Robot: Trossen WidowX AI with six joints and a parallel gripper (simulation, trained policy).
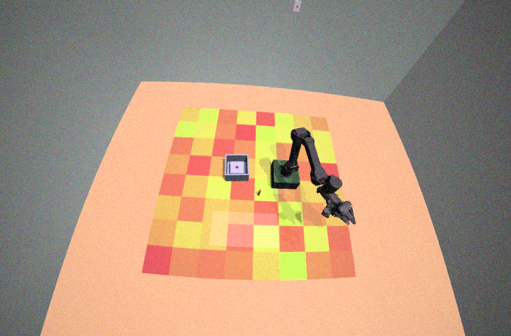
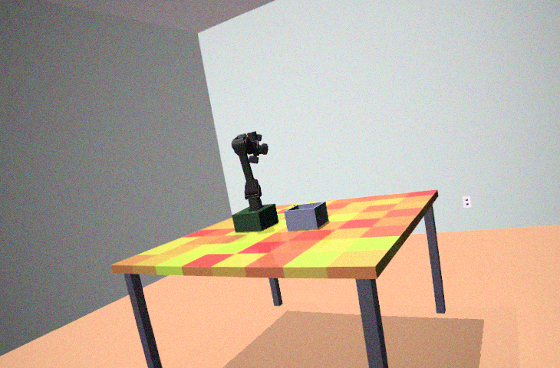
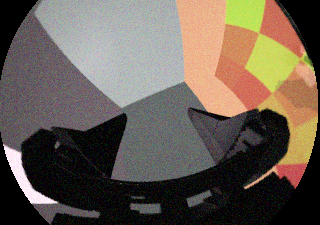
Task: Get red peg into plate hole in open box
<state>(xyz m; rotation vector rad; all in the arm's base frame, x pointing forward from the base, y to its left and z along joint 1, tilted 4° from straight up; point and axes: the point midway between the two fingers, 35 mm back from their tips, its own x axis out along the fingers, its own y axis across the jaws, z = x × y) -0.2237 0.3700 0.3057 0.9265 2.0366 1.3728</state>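
My gripper tip is now 40 cm short of the red peg, 39 cm above it and 24 cm to the left of it. Also, from my gripper tip: pale plate (58 cm ahead, 39 cm to the right, 39 cm below); grey box (58 cm ahead, 41 cm below, 39 cm to the right).
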